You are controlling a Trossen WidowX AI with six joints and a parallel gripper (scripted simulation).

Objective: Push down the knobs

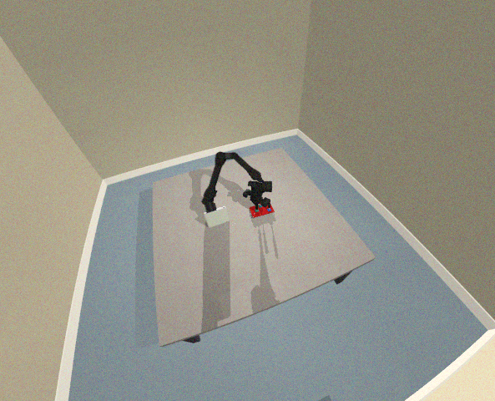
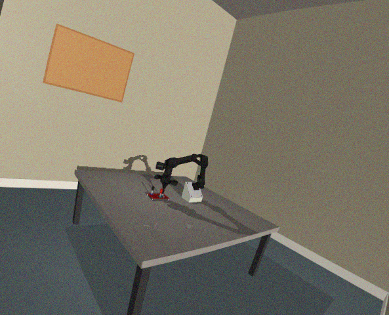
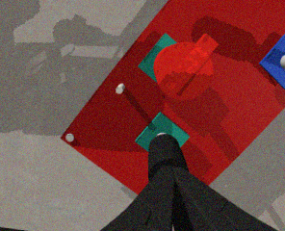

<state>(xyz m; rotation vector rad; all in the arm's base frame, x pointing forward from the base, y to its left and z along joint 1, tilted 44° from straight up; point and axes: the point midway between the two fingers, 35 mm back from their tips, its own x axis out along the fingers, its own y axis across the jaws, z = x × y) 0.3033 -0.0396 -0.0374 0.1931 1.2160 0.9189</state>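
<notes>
The teal potentiometer is 3 cm below my gripper tip. Also, from my gripper tip: red knob: 4 cm ahead, 2 cm to the left.
</notes>
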